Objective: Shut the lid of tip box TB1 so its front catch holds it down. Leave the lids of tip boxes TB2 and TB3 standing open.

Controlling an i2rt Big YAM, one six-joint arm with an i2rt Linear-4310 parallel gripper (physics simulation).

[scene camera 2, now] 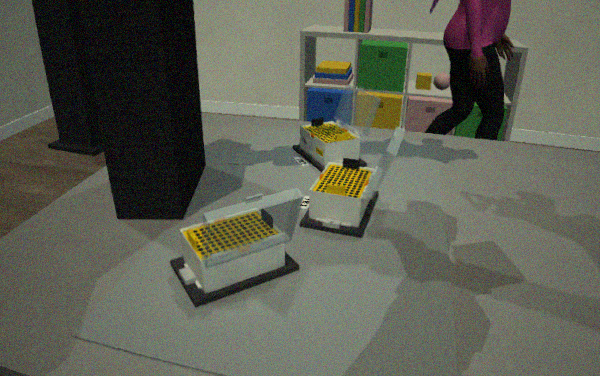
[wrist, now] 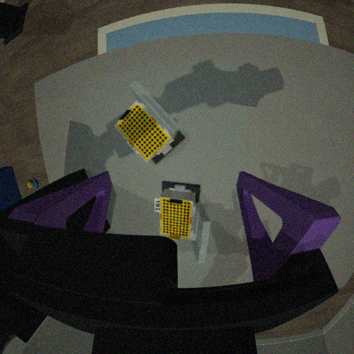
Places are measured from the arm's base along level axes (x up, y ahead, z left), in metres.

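Where they show: gripper, between the fingertips: point(scene camera 2: 405, 4).
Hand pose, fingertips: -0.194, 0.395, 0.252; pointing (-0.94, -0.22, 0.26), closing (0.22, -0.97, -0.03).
Note:
After its pixels a point has its place, as x, y, z.
Tip box TB1 point(scene camera 2: 337, 205) {-0.489, 0.348, -0.027} point(wrist: 177, 217) is white with a yellow tip rack; its clear lid point(scene camera 2: 393, 147) {-0.387, 0.424, -0.003} point(wrist: 204, 242) stands open on the right side. A second box point(scene camera 2: 330, 145) {-0.475, 0.277, 0.187} point(wrist: 144, 132) stands behind it with its clear lid point(wrist: 157, 107) open. A third box point(scene camera 2: 240, 265) {-0.496, 0.267, -0.216} stands at front left in the scene view, its clear lid point(scene camera 2: 292, 215) {-0.418, 0.332, -0.194} raised; it does not show in the wrist view. I cannot read which is TB2 or TB3. My gripper point(wrist: 173, 178) is open and empty, with TB1 below and between its purple fingers. A small purple tip shows at the scene view's top edge.
A large black block point(scene camera 2: 150, 110) {-0.339, 0.067, -0.103} stands at left on the grey table point(scene camera 2: 300, 320) {-0.530, 0.363, -0.251} point(wrist: 300, 125). Behind the table are a white shelf unit point(scene camera 2: 415, 35) with coloured bins and a person point(scene camera 2: 475, 65). Shadows cross the table top.

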